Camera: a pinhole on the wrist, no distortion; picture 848 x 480 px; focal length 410.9 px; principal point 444.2 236.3 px. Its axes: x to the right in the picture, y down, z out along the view. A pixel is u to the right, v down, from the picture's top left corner.
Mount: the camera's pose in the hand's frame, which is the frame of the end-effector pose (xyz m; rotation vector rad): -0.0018 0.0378 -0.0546 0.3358 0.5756 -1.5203
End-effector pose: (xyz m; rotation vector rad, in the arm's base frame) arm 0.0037 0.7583 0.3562 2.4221 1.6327 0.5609
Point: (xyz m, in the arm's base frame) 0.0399 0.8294 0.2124
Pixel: 361 263
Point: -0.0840 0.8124 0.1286
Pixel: 513 144
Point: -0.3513 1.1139 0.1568
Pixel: 816 359
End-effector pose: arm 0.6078 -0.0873 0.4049 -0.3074 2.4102 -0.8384
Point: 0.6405 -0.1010 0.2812
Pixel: 63 277
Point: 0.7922 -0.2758 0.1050
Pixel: 177 224
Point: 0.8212 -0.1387 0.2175
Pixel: 96 38
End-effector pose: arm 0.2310 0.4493 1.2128 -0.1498 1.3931 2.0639
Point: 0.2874 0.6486 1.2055
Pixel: 398 248
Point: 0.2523 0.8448 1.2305
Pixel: 327 317
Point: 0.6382 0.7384 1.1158
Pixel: 568 56
